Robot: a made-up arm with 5 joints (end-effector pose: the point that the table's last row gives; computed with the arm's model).
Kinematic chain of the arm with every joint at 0, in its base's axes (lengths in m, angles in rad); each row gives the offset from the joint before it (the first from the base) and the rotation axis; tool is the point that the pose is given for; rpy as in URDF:
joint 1: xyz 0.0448 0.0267 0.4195 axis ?
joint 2: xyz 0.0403 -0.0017 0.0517 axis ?
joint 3: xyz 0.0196 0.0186 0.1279 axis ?
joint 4: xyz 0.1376 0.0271 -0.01 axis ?
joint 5: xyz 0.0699 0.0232 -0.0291 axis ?
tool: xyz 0.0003 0.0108 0.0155 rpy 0 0 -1.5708
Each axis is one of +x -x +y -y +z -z.
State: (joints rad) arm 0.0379 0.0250 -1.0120 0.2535 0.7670
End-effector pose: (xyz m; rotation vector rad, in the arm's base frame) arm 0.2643 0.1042 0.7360 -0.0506 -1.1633 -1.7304
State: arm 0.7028 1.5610 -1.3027 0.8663 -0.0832
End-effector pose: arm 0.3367 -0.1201 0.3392 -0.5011 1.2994 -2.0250
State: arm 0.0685 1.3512 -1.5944 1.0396 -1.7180
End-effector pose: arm 0.3871 0.0536 0.4387 0.9447 1.8527 -1.7938
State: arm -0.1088 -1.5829 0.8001 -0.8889 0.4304
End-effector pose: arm 0.0647 0.1129 0.6510 1.1327 -1.5064 -1.4167
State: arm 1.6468 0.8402 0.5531 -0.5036 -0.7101
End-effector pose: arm 0.0948 -0.1770 0.3437 -0.9286 -1.1046 2.3717
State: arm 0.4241 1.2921 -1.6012 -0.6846 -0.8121
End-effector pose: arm 0.3898 -0.0595 0.5729 1.2288 -0.4168 -1.3381
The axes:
joint 1: -z
joint 2: +y
joint 3: +y
joint 4: +y
joint 5: -x

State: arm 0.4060 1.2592 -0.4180 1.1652 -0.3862
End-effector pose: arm 0.2687 0.0081 0.3234 -1.0571 2.1425 -1.5173
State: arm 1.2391 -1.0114 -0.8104 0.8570 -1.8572
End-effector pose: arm 0.0838 0.0647 0.7360 1.8401 -0.3873 -1.1403
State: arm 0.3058 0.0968 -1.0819 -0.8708 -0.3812
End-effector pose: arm 0.2066 0.0506 0.7761 1.3628 -1.3886 -0.9436
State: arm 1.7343 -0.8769 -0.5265 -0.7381 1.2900
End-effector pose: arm 0.1322 0.0336 0.7802 0.8131 1.5939 0.7995
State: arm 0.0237 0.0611 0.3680 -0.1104 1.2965
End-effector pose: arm 0.2910 0.1059 0.4758 -1.1847 -0.7501 -1.1415
